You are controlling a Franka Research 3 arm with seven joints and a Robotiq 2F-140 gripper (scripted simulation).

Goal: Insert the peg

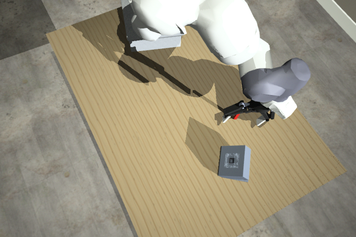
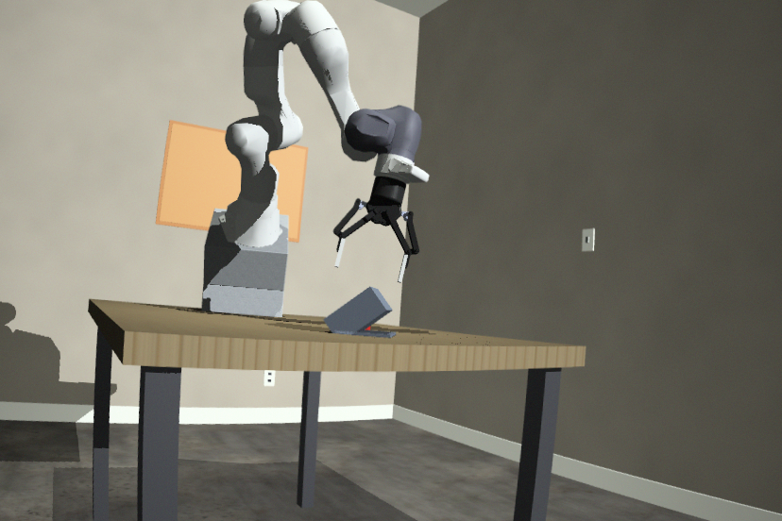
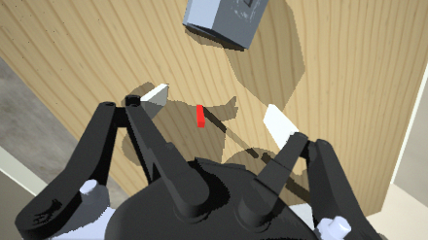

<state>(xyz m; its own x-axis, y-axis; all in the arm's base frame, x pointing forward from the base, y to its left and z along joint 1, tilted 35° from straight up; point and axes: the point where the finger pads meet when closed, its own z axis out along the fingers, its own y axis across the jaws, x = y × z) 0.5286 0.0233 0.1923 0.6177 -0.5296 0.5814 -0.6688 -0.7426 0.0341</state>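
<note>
My hand is 100 mm above the red peg, 50 mm to the right of it and 40 mm past it.
</note>
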